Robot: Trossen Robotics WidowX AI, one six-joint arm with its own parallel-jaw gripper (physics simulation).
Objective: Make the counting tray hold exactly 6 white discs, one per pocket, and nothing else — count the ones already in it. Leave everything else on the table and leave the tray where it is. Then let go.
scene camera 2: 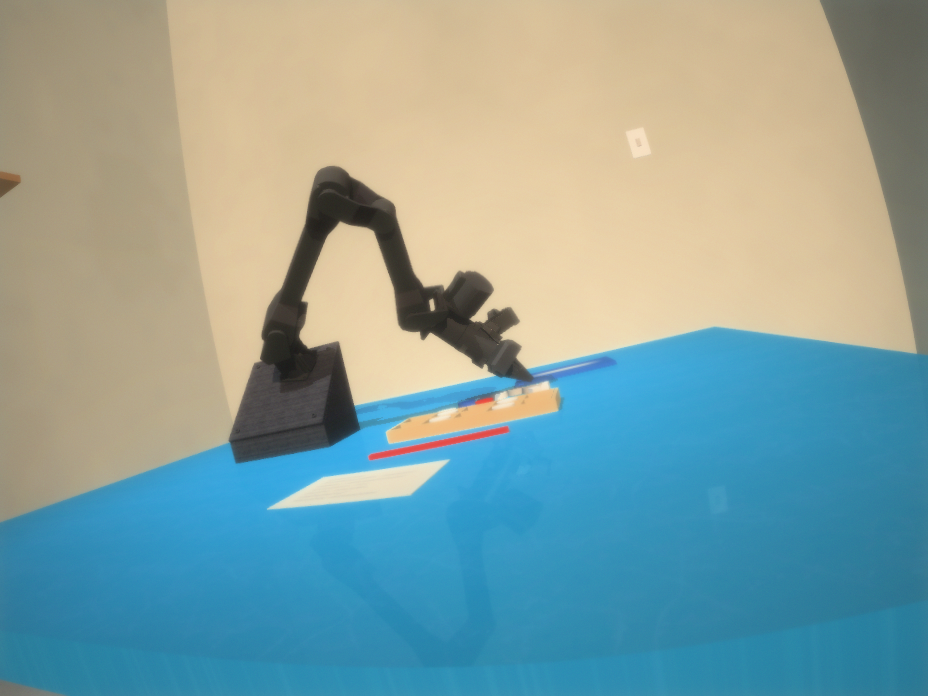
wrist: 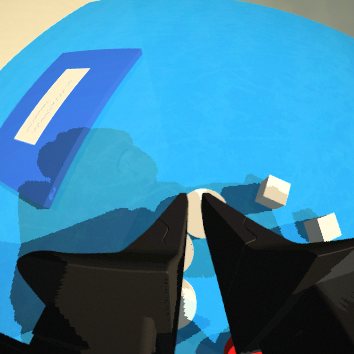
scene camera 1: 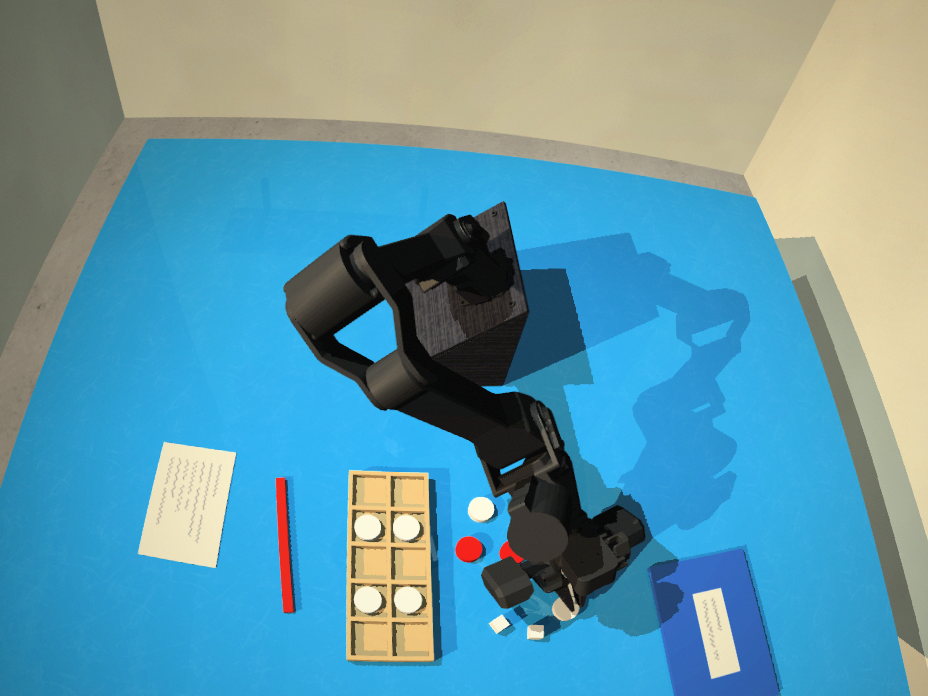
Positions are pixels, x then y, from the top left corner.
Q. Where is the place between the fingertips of my gripper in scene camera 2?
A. At 531,379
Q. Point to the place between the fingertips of my gripper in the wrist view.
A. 193,199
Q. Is my gripper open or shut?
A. Shut.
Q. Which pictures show my gripper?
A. Scene camera 2, the wrist view and scene camera 1: all of them.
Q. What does the red stick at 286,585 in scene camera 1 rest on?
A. The table.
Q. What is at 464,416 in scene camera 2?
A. A wooden counting tray.
